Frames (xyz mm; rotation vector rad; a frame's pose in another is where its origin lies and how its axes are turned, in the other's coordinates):
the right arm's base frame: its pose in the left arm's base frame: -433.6 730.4 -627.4 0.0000 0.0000 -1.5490
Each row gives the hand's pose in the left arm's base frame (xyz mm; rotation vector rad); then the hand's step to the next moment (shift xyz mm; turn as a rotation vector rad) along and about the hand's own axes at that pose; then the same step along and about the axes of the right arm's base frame.
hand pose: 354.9 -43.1 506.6 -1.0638 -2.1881 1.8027
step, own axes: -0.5 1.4 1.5 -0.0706 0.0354 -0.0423
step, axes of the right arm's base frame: 1.5 0.2 -1.5 0.0062 0.0893 0.0040
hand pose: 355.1 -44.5 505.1 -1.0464 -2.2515 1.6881
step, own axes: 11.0 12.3 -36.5 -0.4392 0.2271 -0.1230
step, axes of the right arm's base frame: -36.7 16.0 -0.9 0.1468 0.4869 -0.0316
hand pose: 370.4 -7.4 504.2 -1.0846 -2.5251 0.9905
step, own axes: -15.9 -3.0 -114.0 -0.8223 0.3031 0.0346
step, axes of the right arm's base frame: -42.7 60.3 88.3 0.4638 0.7231 -0.1769
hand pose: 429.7 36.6 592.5 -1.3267 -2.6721 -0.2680
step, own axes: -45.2 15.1 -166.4 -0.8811 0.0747 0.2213
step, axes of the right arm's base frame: 64.2 46.3 154.0 0.5997 0.5633 -0.3924
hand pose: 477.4 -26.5 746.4 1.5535 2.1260 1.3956
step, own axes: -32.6 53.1 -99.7 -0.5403 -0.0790 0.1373
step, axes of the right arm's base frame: 82.8 -11.8 82.6 0.3680 0.2635 -0.3349
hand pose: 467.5 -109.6 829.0 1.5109 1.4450 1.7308
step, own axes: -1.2 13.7 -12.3 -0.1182 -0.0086 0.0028
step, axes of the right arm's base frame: 11.0 -6.8 13.1 0.0946 0.0355 -0.0620
